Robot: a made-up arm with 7 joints.
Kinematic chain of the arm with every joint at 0, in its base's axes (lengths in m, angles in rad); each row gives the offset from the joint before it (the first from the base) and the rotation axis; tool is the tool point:
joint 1: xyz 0 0 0.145 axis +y
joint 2: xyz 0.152 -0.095 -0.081 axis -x
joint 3: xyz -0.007 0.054 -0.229 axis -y
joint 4: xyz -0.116 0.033 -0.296 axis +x
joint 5: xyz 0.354 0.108 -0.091 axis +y
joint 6: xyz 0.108 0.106 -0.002 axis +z
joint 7: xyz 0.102 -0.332 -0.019 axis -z
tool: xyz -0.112 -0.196 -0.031
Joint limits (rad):
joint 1: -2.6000..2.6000
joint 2: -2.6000..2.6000
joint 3: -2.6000..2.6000
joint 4: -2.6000..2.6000
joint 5: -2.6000..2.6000
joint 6: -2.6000..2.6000
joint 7: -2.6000..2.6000
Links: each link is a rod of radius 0.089 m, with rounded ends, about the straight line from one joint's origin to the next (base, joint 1, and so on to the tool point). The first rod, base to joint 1, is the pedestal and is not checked.
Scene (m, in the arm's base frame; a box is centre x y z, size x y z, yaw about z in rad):
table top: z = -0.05
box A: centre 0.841 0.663 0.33 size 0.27 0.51 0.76 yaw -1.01
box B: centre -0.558 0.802 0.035 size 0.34 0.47 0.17 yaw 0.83
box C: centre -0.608 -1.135 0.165 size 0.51 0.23 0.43 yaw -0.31
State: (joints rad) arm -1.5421 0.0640 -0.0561 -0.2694 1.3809 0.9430 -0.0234
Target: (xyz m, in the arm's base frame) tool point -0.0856 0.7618 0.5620
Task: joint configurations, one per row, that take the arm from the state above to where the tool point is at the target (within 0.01 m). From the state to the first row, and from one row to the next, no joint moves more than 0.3 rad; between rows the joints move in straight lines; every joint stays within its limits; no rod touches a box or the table.
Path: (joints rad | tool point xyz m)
1: -1.6844 0.1504 0.1583 -0.1511 1.1312 0.8054 0.0044 | 0.9358 -0.3917 0.9200
2: -1.8267 0.2369 0.3726 -0.0328 0.8814 0.6679 0.0322 | 0.5352 -0.4016 1.1599
3: -1.9690 0.3233 0.5870 0.0855 0.6317 0.5303 0.0600 | 0.1207 -0.3775 1.1924
4: -2.1114 0.4097 0.8013 0.2038 0.3820 0.3928 0.0878 | -0.2081 -0.3339 1.0732
5: -2.2537 0.4961 1.0157 0.3221 0.1322 0.2552 0.1157 | -0.4175 -0.2845 0.8904
6: -2.2526 0.2049 0.8801 0.2923 0.3345 0.2916 0.1814 | -0.2899 -0.2704 1.0152
7: -2.2515 -0.0864 0.7446 0.2624 0.5368 0.3281 0.2471 | -0.1491 -0.1714 1.1132
8: -2.2504 -0.3777 0.6091 0.2326 0.7391 0.3645 0.3128 | -0.0263 0.0057 1.1563
9: -2.2494 -0.6689 0.4735 0.2028 0.9414 0.4010 0.3785 | 0.0498 0.2328 1.1228
10: -2.2483 -0.9602 0.3380 0.1730 1.1437 0.4374 0.4442 | 0.0625 0.4658 1.0040
11: -2.2472 -1.2515 0.2025 0.1432 1.3460 0.4739 0.5099 | 0.0117 0.6558 0.8088
12: -2.2461 -1.5428 0.0669 0.1134 1.5483 0.5103 0.5757 | -0.0856 0.7618 0.5620

